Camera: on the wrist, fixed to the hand. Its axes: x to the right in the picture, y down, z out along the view.
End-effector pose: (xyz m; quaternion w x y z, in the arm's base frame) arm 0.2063 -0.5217 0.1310 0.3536 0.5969 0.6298 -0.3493
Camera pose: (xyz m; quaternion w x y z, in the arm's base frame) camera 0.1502 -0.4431 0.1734 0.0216 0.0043 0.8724 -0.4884
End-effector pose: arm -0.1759 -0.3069 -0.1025 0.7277 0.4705 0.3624 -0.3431
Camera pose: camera -0.2367 -0.2401 -0.1570 0.2992 0.0915 0.5925 -0.7423
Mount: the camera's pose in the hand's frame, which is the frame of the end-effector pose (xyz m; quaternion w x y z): 0.0052 -0.0534 -0.0908 0.7302 -0.0085 0.0049 -0.6831
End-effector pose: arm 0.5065 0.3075 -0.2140 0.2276 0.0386 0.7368 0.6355
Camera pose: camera 0.4794 0.2158 -0.2584 0.5970 -0.4802 0.5601 0.3150
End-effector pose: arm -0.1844 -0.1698 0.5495 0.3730 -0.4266 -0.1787 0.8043
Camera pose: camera -0.0879 -0.1336 0.5270 0.8191 -0.1966 -0.4269 0.3289
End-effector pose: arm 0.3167 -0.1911 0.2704 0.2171 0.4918 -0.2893 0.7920
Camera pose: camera 0.2887 -0.0904 0.2565 0.7052 0.5510 0.1190 0.4300
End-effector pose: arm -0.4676 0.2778 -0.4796 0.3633 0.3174 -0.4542 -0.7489
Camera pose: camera -0.4109 0.2499 -0.5640 0.2414 -0.5427 0.1067 0.7974
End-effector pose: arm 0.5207 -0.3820 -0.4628 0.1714 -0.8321 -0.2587 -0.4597
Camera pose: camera 0.4302 -0.3850 -0.4087 0.1947 0.4301 0.7526 0.4590
